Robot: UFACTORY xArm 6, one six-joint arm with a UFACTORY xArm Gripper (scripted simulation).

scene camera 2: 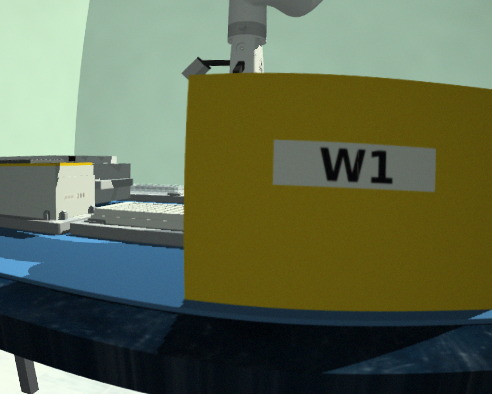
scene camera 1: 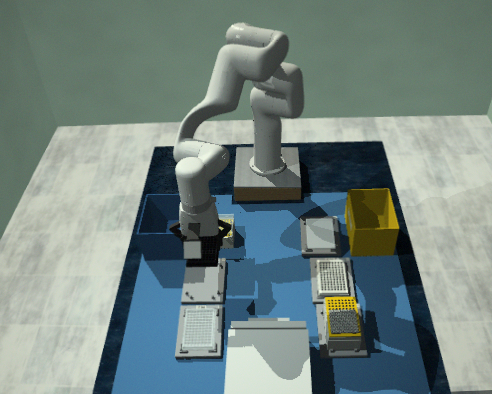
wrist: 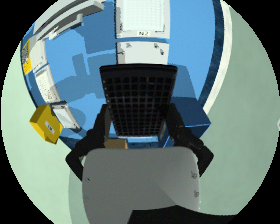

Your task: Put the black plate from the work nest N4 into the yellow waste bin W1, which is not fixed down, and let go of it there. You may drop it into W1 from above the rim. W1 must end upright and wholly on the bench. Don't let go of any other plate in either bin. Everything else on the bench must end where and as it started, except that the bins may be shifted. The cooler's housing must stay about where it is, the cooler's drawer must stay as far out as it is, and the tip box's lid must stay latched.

Scene:
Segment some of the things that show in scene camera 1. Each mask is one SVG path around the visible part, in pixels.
My gripper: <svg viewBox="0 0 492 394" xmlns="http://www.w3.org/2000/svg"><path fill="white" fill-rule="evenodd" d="M180 202L180 220L170 225L169 230L183 242L184 259L202 258L202 239L199 239L199 236L214 236L216 238L217 250L220 251L220 246L223 246L222 238L228 234L232 225L219 220L215 203L213 202L211 207L205 212L190 214L183 210Z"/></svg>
A yellow waste bin W1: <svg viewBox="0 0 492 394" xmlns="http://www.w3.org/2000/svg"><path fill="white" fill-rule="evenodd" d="M348 189L345 221L349 196L347 233L351 256L393 256L399 225L389 189Z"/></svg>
A blue bin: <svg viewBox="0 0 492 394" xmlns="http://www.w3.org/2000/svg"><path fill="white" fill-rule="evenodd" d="M148 194L137 232L144 260L185 260L182 241L169 231L169 226L180 220L180 194Z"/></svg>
A white plate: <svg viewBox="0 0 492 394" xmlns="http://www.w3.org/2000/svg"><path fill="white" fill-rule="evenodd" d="M317 260L319 297L349 296L345 260Z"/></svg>

